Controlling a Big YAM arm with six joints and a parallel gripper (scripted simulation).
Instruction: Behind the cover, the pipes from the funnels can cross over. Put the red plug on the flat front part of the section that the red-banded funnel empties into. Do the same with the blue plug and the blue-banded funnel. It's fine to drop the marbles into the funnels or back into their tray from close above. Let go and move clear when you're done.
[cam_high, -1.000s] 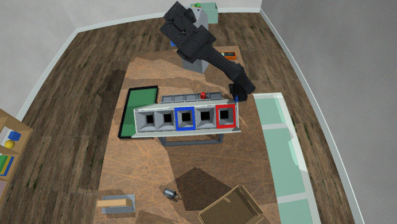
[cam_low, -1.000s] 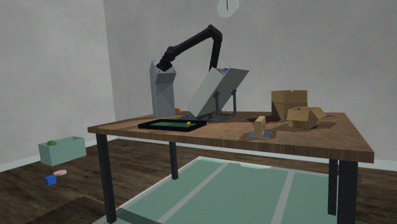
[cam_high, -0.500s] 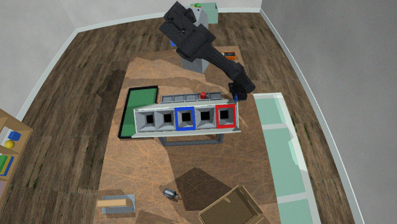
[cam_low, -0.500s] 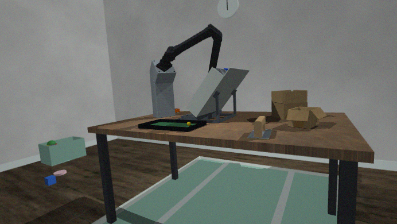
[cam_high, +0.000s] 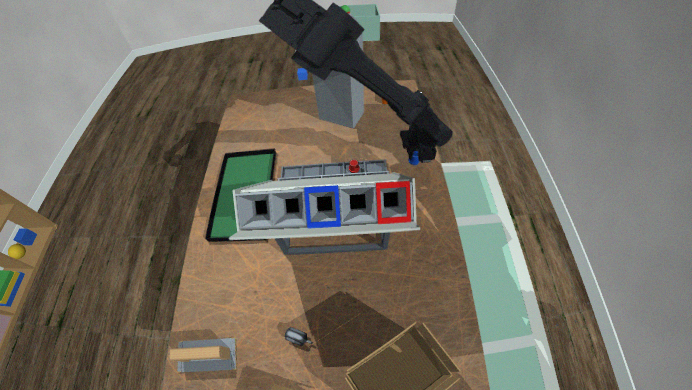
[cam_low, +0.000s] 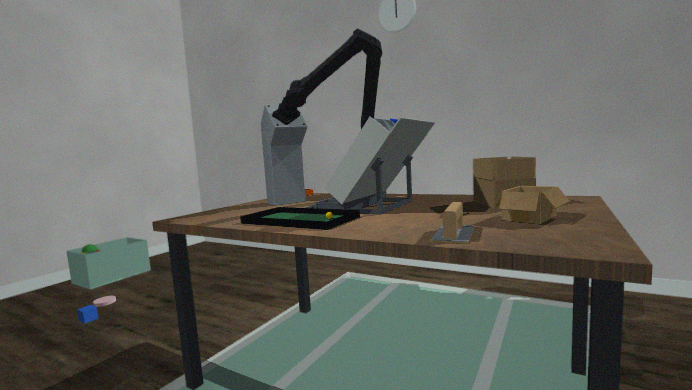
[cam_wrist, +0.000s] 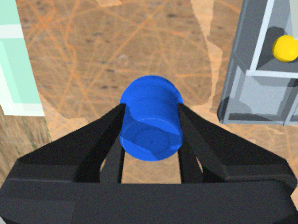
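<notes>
Now: the red plug 110 mm behind my hand, 170 mm to the right of it and 90 mm below it. Round my hand: blue plug (10 mm below); then cover (40 mm ahead, 300 mm to the right, 90 mm above); then green marble tray (180 mm behind, 580 mm to the right, 110 mm below).
</notes>
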